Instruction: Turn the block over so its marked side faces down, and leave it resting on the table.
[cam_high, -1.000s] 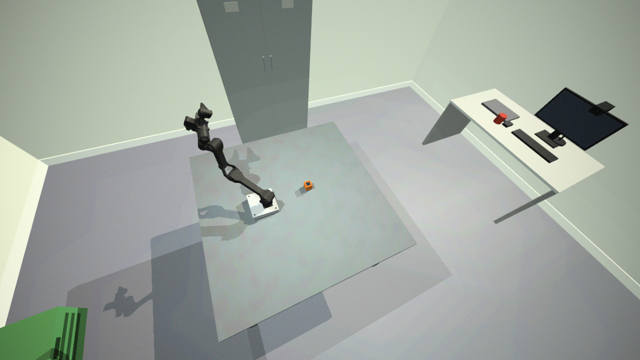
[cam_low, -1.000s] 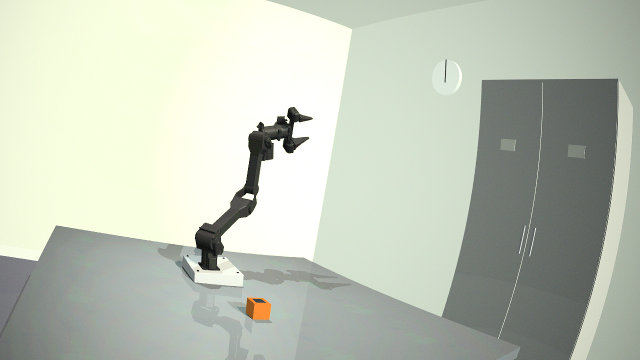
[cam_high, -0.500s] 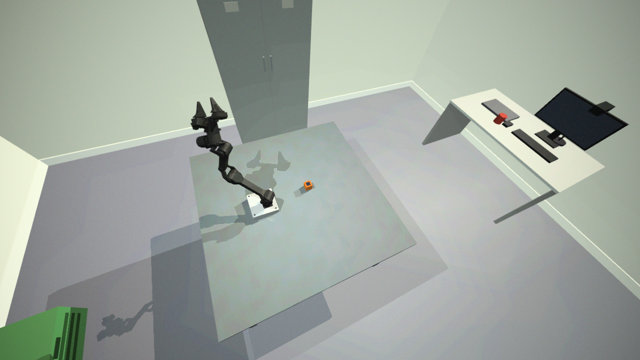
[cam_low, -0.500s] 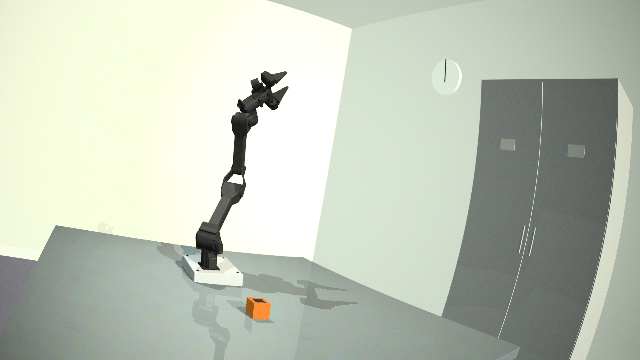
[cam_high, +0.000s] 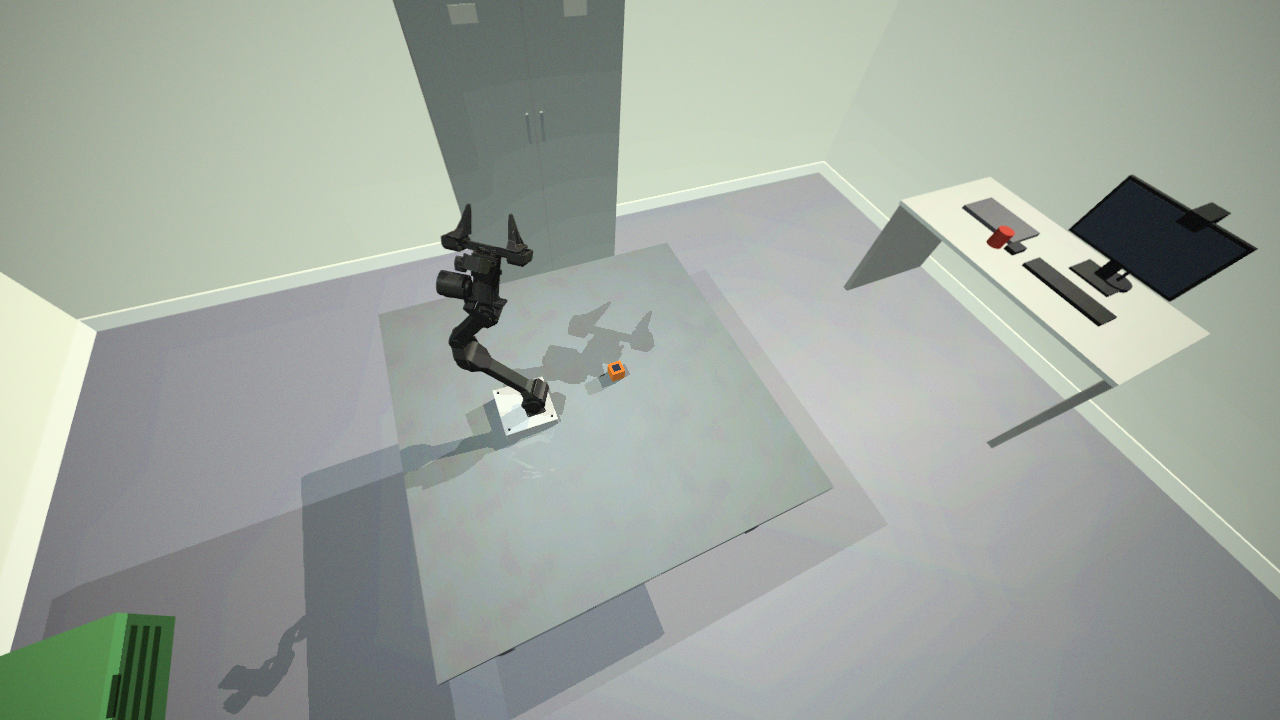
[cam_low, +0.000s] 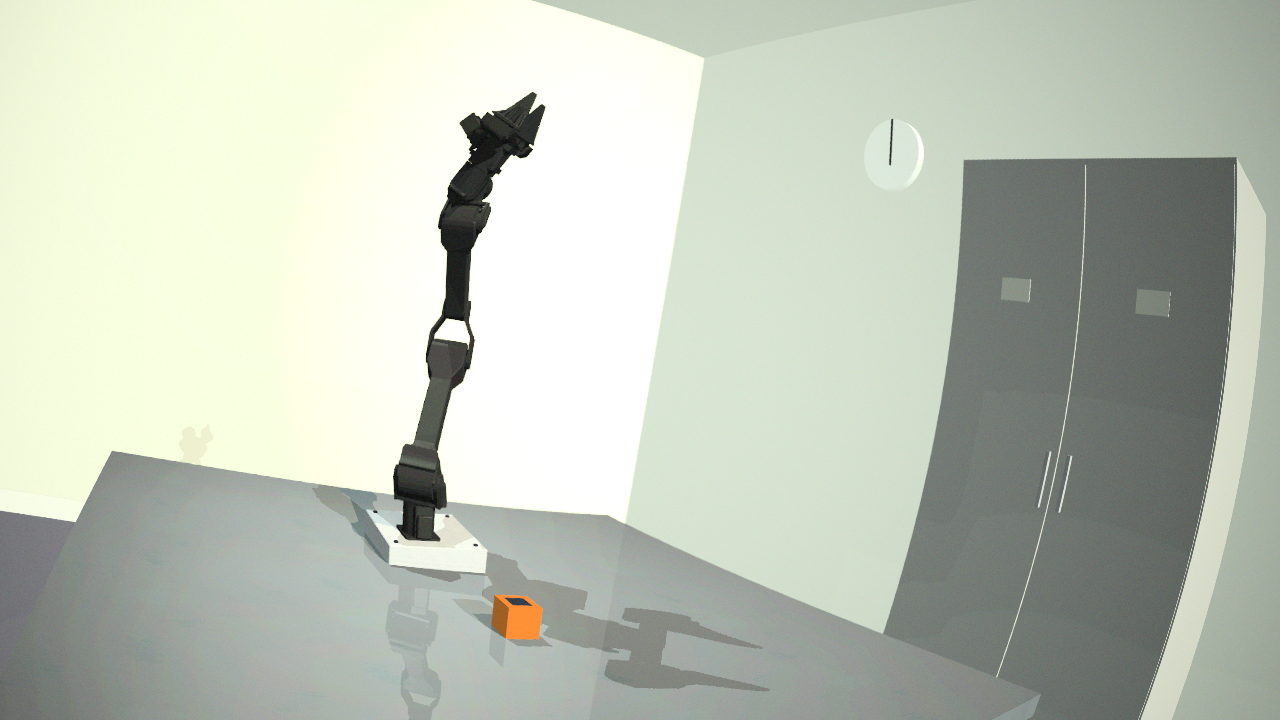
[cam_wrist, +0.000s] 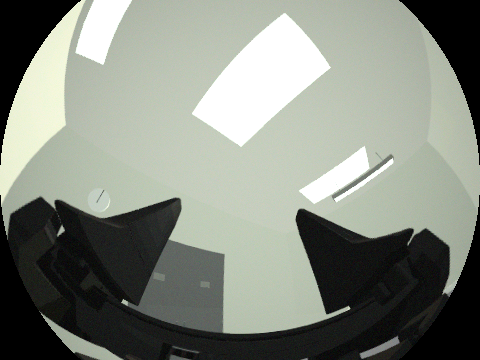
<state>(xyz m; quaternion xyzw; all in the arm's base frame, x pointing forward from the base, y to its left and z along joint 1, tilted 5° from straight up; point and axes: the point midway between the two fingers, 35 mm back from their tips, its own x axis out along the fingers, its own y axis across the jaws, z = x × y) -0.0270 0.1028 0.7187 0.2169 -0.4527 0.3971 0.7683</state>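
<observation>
The orange block lies 76 cm below my gripper tip, 30 cm ahead of it and 4 cm to the right of it.
</observation>
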